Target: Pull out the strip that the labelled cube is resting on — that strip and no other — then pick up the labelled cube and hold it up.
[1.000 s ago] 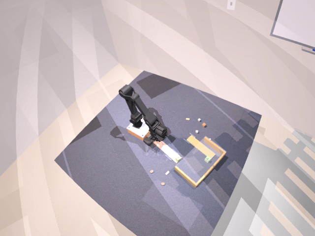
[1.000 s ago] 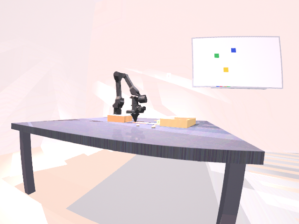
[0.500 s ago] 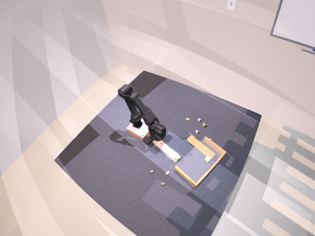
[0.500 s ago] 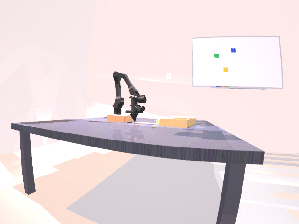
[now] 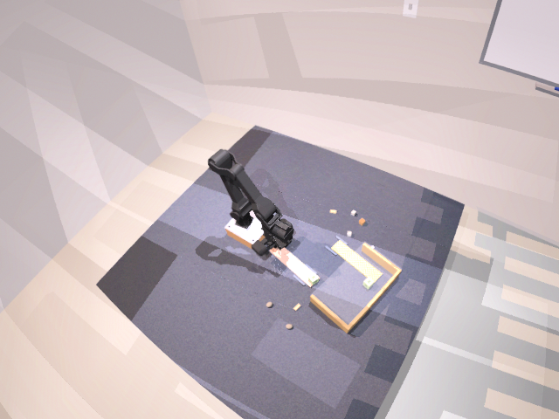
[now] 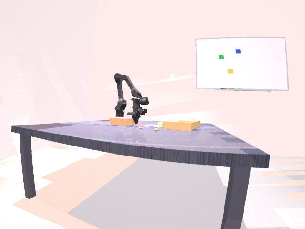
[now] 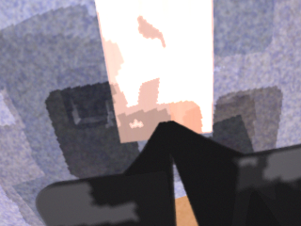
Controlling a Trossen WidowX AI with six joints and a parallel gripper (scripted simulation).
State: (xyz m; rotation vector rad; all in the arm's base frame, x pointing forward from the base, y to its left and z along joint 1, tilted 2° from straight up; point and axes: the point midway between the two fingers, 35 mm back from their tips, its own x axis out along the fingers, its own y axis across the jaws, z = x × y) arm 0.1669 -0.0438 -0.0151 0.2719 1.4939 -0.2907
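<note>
The salmon strip is 11 cm ahead of my gripper tip and 4 cm to the right of it.
</note>
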